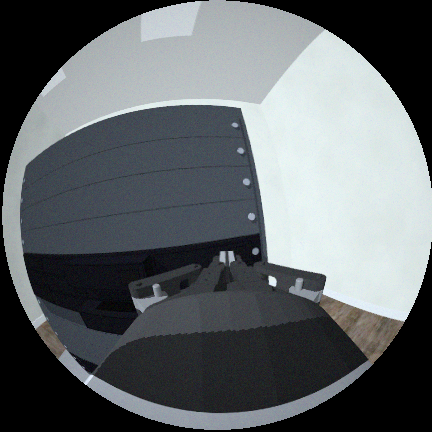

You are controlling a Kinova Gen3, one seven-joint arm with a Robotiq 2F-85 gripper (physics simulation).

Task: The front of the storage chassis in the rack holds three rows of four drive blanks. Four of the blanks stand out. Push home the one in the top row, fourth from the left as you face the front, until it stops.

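Places are measured from the arm's base along level axes (x ahead, y left, z up), in metres.
Where they show: gripper, fingertip midpoint: [226, 259].
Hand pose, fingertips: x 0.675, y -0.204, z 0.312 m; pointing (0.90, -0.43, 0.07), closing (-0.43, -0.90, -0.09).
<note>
After its pixels a point has its place.
The storage chassis [175, 250] @(x 0.685, y -0.152, z 0.330 m) is a very dark band across the rack [140, 185] @(x 0.704, y -0.121, z 0.406 m), below several plain grey panels. Its blanks are too dark to tell apart well; a faint block-like shape [120, 270] @(x 0.658, y -0.096, z 0.323 m) stands out left of the gripper. The top row's fourth blank cannot be made out clearly; the gripper may cover part of that area. My gripper [226, 259] @(x 0.675, y -0.204, z 0.312 m) is shut and empty, its pale fingertips together in front of the dark band's right part, near the rack's right post. Whether the fingertips touch anything cannot be told.
A column of round screw heads [246, 182] @(x 0.683, y -0.249, z 0.398 m) runs down the rack's right edge. A dark piece [107, 317] @(x 0.664, y -0.059, z 0.270 m) juts out low on the left, above a lower grey panel [90, 340] @(x 0.731, y 0.052, z 0.165 m). A pale wall [350, 175] stands at the right, with wooden floor [367, 330] below it.
</note>
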